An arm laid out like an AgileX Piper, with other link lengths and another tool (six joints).
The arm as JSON. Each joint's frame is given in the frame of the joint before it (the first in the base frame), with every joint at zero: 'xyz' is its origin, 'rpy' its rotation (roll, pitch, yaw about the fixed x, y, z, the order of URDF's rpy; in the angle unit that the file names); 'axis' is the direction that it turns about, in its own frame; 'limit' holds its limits. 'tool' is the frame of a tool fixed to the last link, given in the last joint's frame.
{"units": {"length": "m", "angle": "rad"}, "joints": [
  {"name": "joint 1", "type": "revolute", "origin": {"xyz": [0.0, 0.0, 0.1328], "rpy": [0.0, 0.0, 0.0]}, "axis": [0.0, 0.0, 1.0], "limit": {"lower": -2.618, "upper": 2.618}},
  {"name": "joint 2", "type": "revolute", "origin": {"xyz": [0.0, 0.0, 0.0], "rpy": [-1.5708, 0.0, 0.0]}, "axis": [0.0, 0.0, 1.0], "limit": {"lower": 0.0, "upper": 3.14}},
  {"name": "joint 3", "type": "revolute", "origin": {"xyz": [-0.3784, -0.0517, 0.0], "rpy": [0.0, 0.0, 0.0]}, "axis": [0.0, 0.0, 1.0], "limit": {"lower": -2.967, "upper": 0.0}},
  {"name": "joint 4", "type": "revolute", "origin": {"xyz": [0.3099, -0.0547, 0.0], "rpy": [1.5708, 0.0, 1.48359]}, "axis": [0.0, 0.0, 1.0], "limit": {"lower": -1.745, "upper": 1.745}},
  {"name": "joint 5", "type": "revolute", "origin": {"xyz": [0.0, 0.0, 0.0], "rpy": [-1.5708, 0.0, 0.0]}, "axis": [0.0, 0.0, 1.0], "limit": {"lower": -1.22, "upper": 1.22}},
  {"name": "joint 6", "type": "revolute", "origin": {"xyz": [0.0, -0.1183, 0.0], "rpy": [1.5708, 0.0, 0.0]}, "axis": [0.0, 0.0, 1.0], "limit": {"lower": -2.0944, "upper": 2.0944}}
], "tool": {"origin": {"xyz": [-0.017, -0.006, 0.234], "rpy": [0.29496, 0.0, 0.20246]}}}
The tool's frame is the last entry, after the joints.
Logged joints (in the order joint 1, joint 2, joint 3, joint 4, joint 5, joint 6), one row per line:
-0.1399, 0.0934, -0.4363, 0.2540, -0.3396, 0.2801
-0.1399, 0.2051, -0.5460, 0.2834, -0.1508, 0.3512
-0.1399, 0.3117, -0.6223, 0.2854, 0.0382, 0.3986
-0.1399, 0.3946, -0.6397, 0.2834, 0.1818, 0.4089
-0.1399, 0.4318, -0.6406, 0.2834, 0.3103, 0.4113
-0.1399, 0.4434, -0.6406, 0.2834, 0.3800, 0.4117
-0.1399, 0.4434, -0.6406, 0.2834, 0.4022, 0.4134
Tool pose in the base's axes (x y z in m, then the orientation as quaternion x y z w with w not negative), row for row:
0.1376, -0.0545, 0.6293, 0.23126, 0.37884, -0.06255, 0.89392
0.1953, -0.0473, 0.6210, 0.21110, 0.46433, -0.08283, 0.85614
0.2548, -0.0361, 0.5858, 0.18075, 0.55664, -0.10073, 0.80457
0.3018, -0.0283, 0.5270, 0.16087, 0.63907, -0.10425, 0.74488
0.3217, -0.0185, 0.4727, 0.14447, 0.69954, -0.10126, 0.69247
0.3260, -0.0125, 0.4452, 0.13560, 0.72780, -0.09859, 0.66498
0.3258, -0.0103, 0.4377, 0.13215, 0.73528, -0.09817, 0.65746
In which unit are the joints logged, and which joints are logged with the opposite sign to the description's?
The joints are logged in radians. Opposite sign: joint 6.
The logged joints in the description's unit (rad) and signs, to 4 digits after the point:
-0.1399, 0.0934, -0.4363, 0.2540, -0.3396, -0.2801
-0.1399, 0.2051, -0.5460, 0.2834, -0.1508, -0.3512
-0.1399, 0.3117, -0.6223, 0.2854, 0.0382, -0.3986
-0.1399, 0.3946, -0.6397, 0.2834, 0.1818, -0.4089
-0.1399, 0.4318, -0.6406, 0.2834, 0.3103, -0.4113
-0.1399, 0.4434, -0.6406, 0.2834, 0.3800, -0.4117
-0.1399, 0.4434, -0.6406, 0.2834, 0.4022, -0.4134

